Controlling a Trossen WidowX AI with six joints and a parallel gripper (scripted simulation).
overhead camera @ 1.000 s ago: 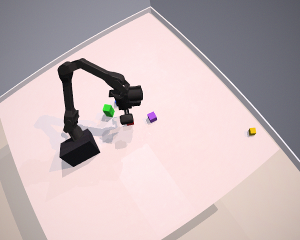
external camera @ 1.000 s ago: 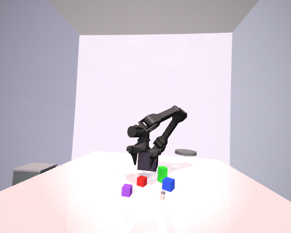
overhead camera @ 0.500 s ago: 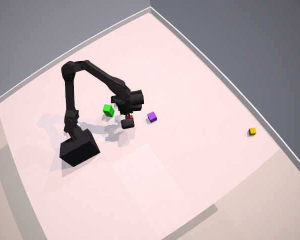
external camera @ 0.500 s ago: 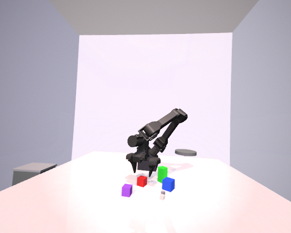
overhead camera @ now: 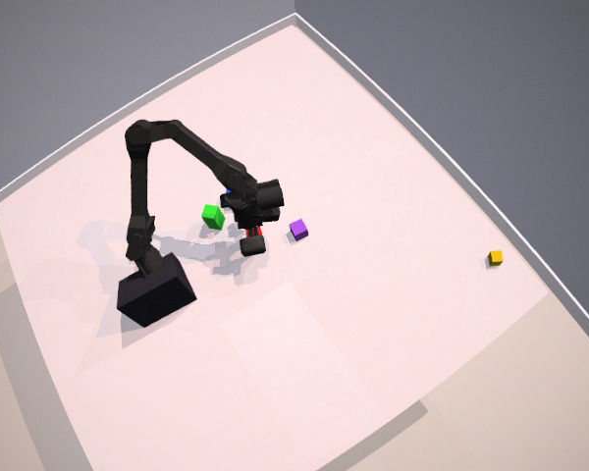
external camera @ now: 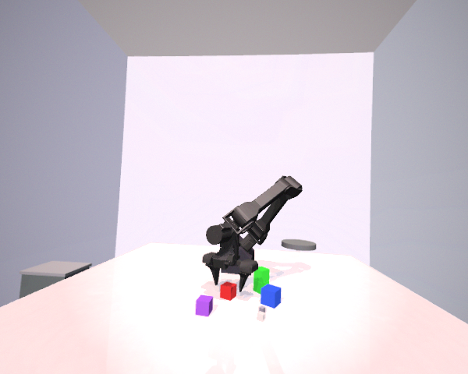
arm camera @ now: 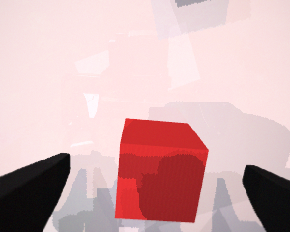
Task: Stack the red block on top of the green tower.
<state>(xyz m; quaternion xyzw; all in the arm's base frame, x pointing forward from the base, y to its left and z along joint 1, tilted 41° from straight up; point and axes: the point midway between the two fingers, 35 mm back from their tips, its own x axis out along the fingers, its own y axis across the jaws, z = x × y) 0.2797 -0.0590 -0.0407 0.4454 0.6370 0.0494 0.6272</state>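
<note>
Right now the red block is 1 cm below my gripper tip. Round my gripper tip: blue block (14 cm to the left, 3 cm ahead, 1 cm below); purple block (10 cm ahead, 7 cm to the right, 1 cm below); yellow block (50 cm to the right, 44 cm ahead, 1 cm below).
</note>
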